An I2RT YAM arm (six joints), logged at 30 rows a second.
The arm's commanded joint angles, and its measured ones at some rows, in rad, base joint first. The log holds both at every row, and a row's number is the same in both.
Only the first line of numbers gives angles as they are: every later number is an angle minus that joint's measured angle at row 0.
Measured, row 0:
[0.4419 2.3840 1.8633 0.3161 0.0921 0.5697]
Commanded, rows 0 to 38:
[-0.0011 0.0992 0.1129 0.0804 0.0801 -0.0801]
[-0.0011 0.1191 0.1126 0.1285 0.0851 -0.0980]
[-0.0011 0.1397 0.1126 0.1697 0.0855 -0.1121]
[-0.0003 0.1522 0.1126 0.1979 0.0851 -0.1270]
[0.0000 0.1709 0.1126 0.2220 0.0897 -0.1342]
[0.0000 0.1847 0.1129 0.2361 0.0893 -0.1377]
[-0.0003 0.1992 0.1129 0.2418 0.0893 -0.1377]
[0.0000 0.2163 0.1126 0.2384 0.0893 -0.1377]
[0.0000 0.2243 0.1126 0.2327 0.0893 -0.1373]
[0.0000 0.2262 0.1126 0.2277 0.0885 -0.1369]
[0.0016 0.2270 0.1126 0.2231 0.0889 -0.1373]
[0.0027 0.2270 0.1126 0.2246 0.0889 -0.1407]
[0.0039 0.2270 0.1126 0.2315 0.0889 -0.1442]
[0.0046 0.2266 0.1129 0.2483 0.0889 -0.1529]
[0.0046 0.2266 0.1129 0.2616 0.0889 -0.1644]
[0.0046 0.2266 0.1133 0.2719 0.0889 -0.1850]
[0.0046 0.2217 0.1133 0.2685 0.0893 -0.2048]
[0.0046 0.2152 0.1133 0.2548 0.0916 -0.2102]
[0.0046 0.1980 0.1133 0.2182 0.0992 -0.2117]
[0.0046 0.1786 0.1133 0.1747 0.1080 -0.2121]
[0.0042 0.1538 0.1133 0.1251 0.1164 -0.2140]
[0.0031 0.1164 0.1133 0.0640 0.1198 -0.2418]
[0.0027 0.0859 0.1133 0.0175 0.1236 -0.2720]
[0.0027 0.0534 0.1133 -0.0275 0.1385 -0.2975]
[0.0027 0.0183 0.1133 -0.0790 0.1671 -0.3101]
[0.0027 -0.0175 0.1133 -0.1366 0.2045 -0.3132]
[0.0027 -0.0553 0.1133 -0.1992 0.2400 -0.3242]
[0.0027 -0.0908 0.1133 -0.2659 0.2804 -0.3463]
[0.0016 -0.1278 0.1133 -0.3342 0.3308 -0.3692]
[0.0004 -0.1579 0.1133 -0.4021 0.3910 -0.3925]
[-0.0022 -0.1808 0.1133 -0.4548 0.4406 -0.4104]
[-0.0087 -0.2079 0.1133 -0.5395 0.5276 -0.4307]
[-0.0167 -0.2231 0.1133 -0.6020 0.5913 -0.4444]
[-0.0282 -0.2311 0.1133 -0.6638 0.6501 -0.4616]
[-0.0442 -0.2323 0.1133 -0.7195 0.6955 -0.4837]
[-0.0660 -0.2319 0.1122 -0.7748 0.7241 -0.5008]
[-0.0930 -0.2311 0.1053 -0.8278 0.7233 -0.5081]
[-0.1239 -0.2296 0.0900 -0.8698 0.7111 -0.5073]
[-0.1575 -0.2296 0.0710 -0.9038 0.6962 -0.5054]
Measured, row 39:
[-0.0450 -0.2517 0.1103 -0.8214 0.5734 -0.4474]
